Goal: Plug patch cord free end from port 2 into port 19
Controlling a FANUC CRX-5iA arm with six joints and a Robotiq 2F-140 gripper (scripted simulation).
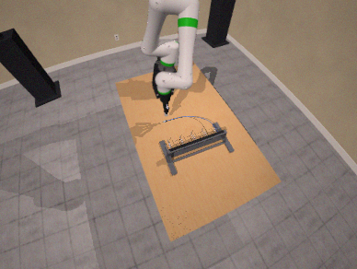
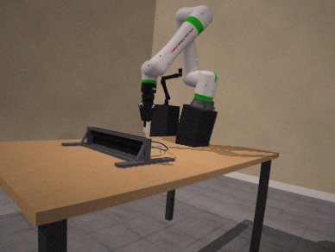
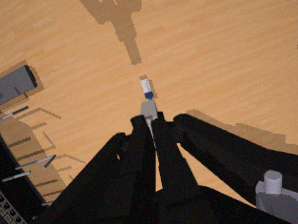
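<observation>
Now: the plug 11 cm below my hand and 2 cm to the right of it.
</observation>
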